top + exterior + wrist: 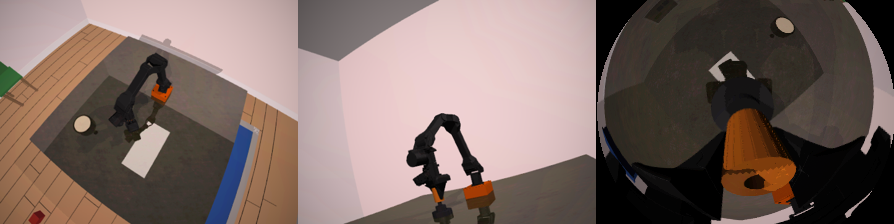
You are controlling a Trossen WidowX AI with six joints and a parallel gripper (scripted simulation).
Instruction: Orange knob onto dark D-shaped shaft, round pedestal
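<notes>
Now: gripper tip 2 cm below the orange knob. From my gripper tip the other things lie so: dark round pedestal 1 cm ahead, 4 cm below.
</notes>
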